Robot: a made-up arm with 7 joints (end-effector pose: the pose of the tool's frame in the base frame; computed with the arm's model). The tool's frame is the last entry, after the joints.
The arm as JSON. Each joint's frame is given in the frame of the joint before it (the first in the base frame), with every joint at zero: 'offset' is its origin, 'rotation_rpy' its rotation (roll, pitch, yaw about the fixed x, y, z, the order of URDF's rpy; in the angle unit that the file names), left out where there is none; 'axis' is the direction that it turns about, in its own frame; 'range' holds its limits. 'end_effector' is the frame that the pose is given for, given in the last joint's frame.
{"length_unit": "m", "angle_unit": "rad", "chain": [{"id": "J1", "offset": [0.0, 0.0, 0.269], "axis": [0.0, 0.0, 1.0], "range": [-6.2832, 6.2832]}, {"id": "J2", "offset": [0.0, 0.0, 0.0], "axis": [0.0, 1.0, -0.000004], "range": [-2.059, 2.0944]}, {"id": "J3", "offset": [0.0, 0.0, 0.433], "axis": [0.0, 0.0, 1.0], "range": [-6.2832, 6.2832]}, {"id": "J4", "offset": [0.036, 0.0, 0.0], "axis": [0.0, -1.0, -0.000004], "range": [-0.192, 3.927]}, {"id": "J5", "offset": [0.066, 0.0, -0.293], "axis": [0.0, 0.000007, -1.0], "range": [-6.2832, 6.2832]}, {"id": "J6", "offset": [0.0, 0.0, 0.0], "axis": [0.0, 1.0, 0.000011], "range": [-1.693, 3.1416]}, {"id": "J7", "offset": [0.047, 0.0, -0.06], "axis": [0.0, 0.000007, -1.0], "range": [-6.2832, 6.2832]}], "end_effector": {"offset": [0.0, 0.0, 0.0], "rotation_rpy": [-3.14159, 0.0, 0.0]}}
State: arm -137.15 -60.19 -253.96 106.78 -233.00 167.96 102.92
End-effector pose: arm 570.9 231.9 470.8 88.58 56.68 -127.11
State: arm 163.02 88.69 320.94 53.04 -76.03 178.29 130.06
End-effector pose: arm -266.5 288.4 107.8 -28.37 41.87 163.84
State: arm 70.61 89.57 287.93 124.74 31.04 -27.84 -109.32
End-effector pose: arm 456.9 603.7 237.5 78.71 65.28 116.94
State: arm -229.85 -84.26 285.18 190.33 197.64 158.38 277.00
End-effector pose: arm 330.7 -587.8 280.4 -122.86 62.38 18.87
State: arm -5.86 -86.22 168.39 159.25 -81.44 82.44 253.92
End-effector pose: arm -771.4 152.3 228.5 -87.78 57.04 -0.01
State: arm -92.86 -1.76 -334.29 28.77 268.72 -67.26 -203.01
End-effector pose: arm 154.9 -170.7 498.9 -114.77 31.76 -91.77
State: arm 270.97 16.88 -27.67 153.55 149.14 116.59 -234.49
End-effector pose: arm 12.4 -287.6 983.1 -76.50 61.93 -42.45
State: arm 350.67 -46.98 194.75 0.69 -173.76 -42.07 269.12
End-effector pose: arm -112.9 2.5 335.1 91.95 7.14 86.47
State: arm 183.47 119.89 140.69 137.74 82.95 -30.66 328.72
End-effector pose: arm -666.1 -219.6 2.9 127.58 64.84 -2.69
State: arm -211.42 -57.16 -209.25 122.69 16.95 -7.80 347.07
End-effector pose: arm 544.3 -499.6 472.7 118.50 -65.98 7.65
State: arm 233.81 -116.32 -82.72 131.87 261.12 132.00 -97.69
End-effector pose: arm 182.0 598.2 -78.1 -126.85 -21.52 -165.72
